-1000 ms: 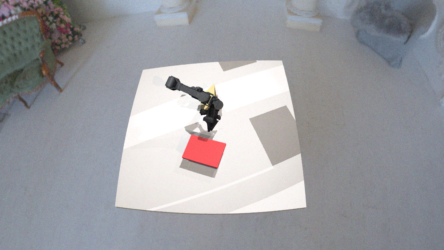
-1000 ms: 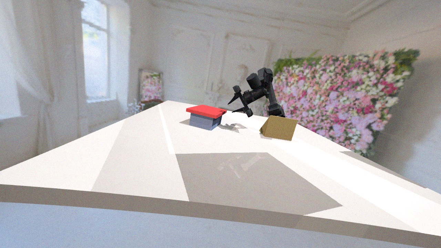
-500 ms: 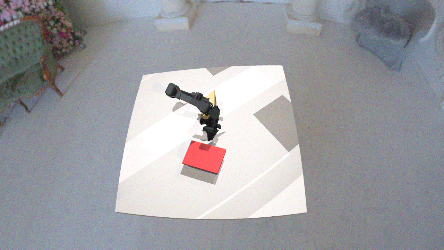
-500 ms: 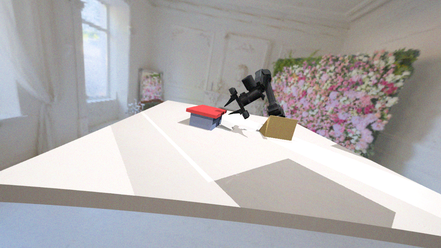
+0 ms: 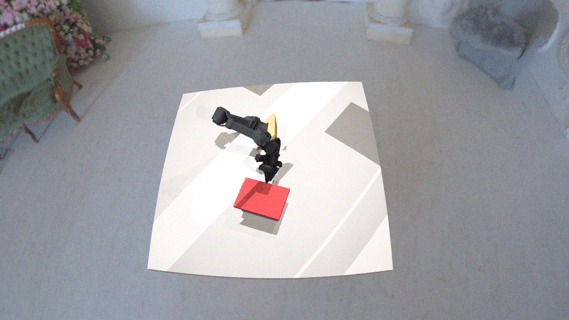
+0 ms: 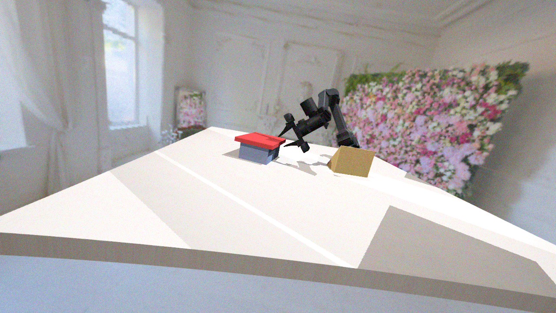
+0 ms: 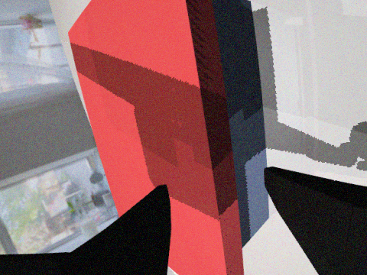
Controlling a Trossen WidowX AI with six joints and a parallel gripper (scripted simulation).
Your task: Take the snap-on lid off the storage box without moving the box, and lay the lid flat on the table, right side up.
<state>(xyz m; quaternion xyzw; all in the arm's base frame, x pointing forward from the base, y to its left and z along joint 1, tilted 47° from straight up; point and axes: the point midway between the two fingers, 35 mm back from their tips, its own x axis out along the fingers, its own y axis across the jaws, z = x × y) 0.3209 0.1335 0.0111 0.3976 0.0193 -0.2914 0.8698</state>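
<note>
Now: gripper tip 9 cm short of the red lid, 2 cm to the left of it and 1 cm above it. Round my gripper tip: blue-grey storage box 9 cm ahead, 2 cm to the right, 5 cm below.
</note>
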